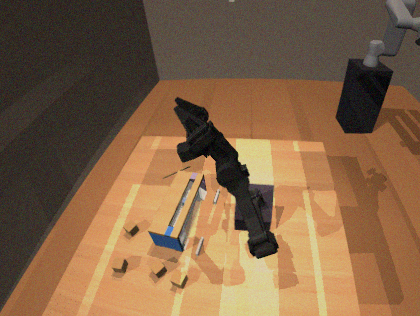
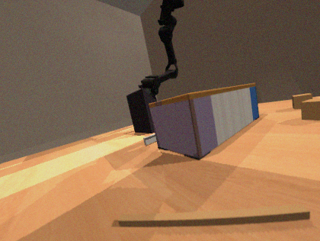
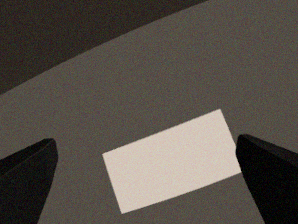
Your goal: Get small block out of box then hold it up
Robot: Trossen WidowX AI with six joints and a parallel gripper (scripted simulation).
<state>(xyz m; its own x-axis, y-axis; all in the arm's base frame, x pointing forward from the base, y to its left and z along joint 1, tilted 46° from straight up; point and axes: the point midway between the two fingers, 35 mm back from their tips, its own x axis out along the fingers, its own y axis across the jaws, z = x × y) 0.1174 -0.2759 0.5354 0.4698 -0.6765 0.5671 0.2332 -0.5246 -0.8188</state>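
The box is 68 cm below my gripper tip, 20 cm to the right of it and 11 cm ahead of it. Round my gripper tip: thin stick: 74 cm below, 52 cm to the right, 23 cm ahead; then block: 66 cm below, 23 cm to the right, 12 cm ahead.
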